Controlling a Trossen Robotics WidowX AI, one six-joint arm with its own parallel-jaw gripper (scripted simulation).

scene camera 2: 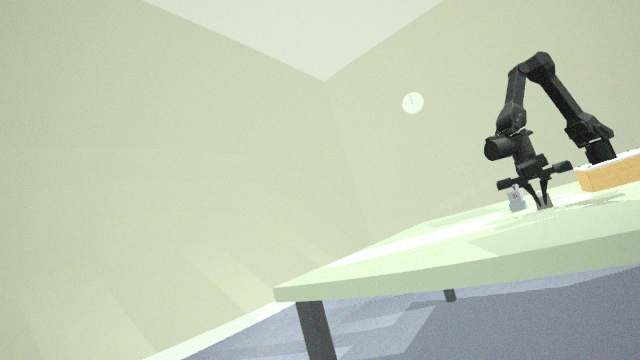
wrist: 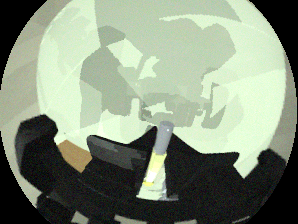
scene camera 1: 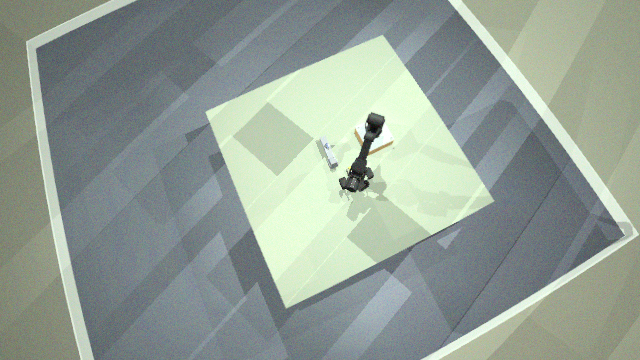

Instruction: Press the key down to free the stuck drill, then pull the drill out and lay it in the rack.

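Gripper state: my gripper (scene camera 2: 543, 205) holds a drill (wrist: 165, 131). The wrist view shows the gripper (wrist: 159, 129) as well.
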